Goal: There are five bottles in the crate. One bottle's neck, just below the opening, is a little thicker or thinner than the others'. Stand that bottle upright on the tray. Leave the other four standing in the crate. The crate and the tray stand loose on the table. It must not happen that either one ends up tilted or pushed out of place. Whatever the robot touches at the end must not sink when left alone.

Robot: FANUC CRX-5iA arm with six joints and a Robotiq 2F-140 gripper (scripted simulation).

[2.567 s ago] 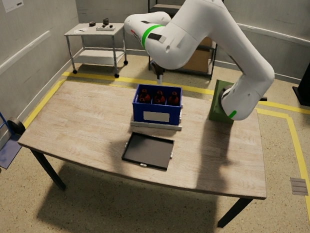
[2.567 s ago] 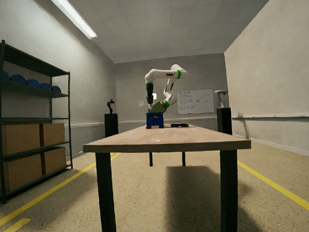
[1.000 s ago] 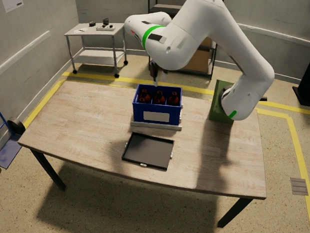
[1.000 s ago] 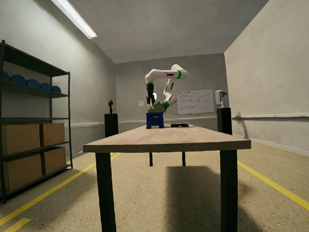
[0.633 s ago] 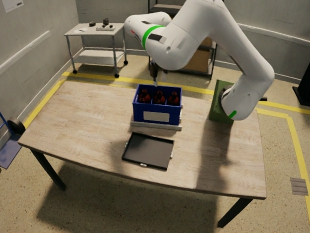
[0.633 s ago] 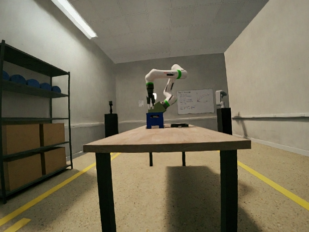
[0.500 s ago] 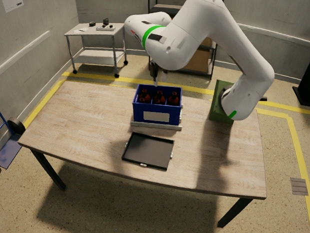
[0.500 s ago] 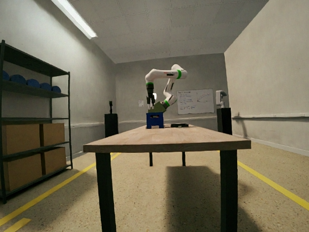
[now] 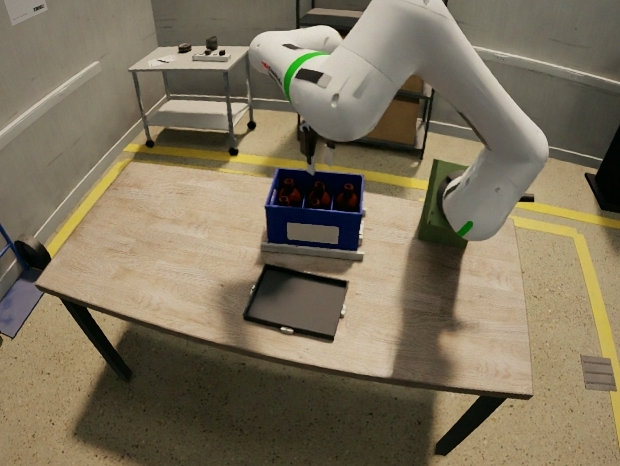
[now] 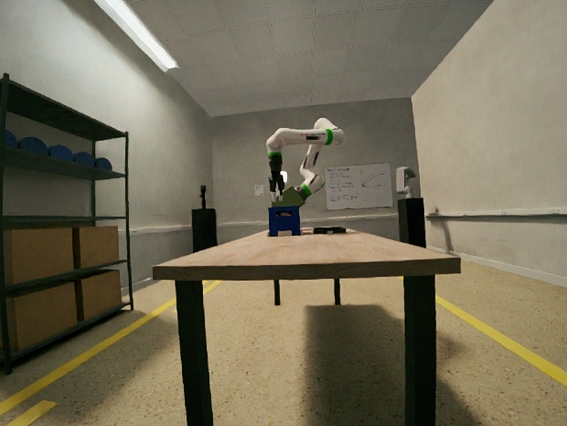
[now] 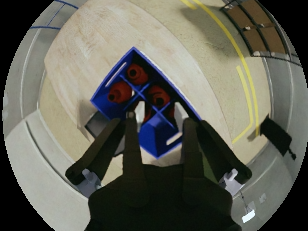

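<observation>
Now: the bottle 16 cm below my hand. From my hand the other things lie so: dark tray 32 cm to the left, 24 cm below; then blue crate 17 cm below, 4 cm to the left.
</observation>
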